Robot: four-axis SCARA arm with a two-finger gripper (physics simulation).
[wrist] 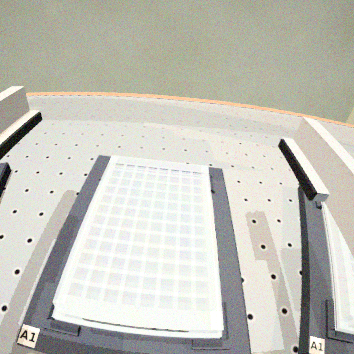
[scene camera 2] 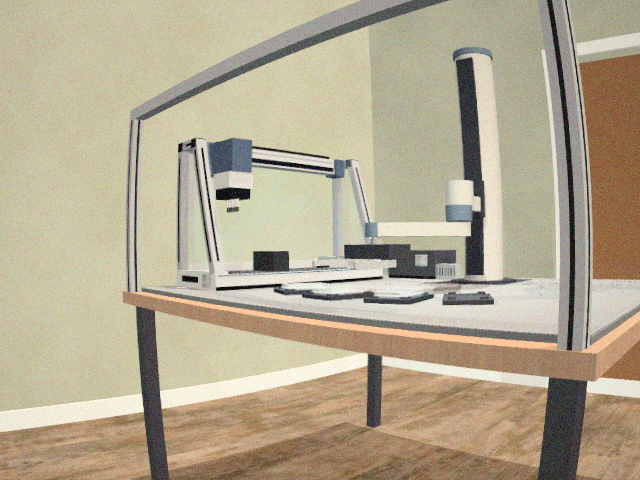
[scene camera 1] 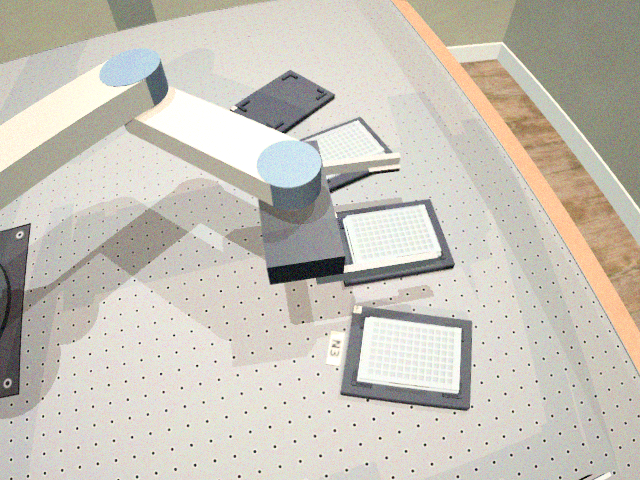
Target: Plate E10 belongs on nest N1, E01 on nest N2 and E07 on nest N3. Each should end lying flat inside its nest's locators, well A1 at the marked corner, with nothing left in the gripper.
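Frame: origin at the arm's base, x right, y ahead, z up, level; metres.
Where they show: gripper, between the fingertips: [wrist: 159, 110] [scene camera 2: 332, 264] [scene camera 1: 415, 205].
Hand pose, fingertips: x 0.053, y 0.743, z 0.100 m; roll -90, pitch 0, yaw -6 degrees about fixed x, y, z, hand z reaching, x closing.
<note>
Things, the pixels of their top centre, and the offset from my fingertips. "pt": a spot on its surface instead.
- Nest N2, centre of its top: [wrist: 149, 228] [scene camera 1: 391, 236] [scene camera 2: 340, 291] dx -0.002, dy -0.024, dz -0.071 m
- white 96-well plate, centre of its top: [wrist: 149, 219] [scene camera 1: 392, 232] [scene camera 2: 340, 287] dx -0.002, dy -0.024, dz -0.061 m
- Nest N3, centre of its top: [scene camera 1: 411, 354] [scene camera 2: 305, 287] dx +0.173, dy -0.061, dz -0.071 m
- white plate, centre of its top: [scene camera 1: 412, 352] [scene camera 2: 305, 283] dx +0.173, dy -0.061, dz -0.061 m
- third plate, centre of its top: [scene camera 1: 339, 146] [scene camera 2: 400, 289] dx -0.186, dy -0.047, dz -0.061 m
- empty dark nest, centre of its top: [scene camera 1: 282, 98] [scene camera 2: 467, 293] dx -0.346, dy -0.109, dz -0.069 m
- frame post, a spot on its surface: [scene camera 2: 568, 206] pt dx -0.753, dy +0.301, dz +0.099 m
My gripper [scene camera 1: 419, 207] [wrist: 159, 110] is open and empty above nest N2. Its fingers stand wide on either side of the plate there. Nest N2 [scene camera 1: 445, 256] [wrist: 231, 260] bears a white 96-well plate [scene camera 1: 392, 232] [wrist: 145, 240]. That plate looks flat; the A1 mark shows at the nest's near left corner in the wrist view. Nest N3 [scene camera 1: 413, 399] [wrist: 311, 280] bears another white plate [scene camera 1: 409, 353] [wrist: 345, 300], seemingly flat. A third plate [scene camera 1: 346, 142] lies on the nest [scene camera 1: 379, 135] beyond N2, partly hidden by a finger; its nest label is hidden. Plate names are not readable.
An empty dark nest [scene camera 1: 286, 98] [scene camera 2: 467, 298] with corner locators lies at the far end of the row. A gantry machine [scene camera 2: 289, 160] stands on the table, with dark boxes near the arm's column [scene camera 2: 493, 170]. A frame post [scene camera 2: 568, 206] rises at the table's corner.
</note>
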